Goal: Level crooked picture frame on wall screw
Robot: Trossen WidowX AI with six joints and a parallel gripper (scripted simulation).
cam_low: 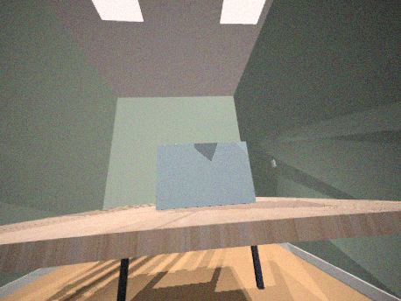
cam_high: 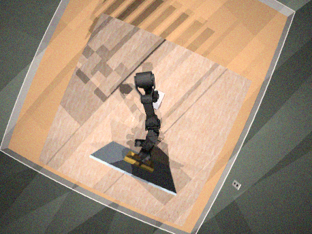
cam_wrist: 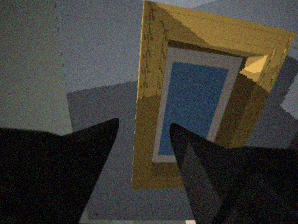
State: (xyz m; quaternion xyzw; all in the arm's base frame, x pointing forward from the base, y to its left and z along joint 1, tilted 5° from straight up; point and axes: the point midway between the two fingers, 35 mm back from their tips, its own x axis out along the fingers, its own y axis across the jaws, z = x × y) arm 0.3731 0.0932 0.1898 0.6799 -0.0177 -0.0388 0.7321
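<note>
Right now the picture frame is 5 cm below my gripper tip, 2 cm ahead of it and 1 cm to the right of it. The rest, counted from my gripper tip: grey wall panel (7 cm below, 3 cm ahead, 1 cm to the right).
</note>
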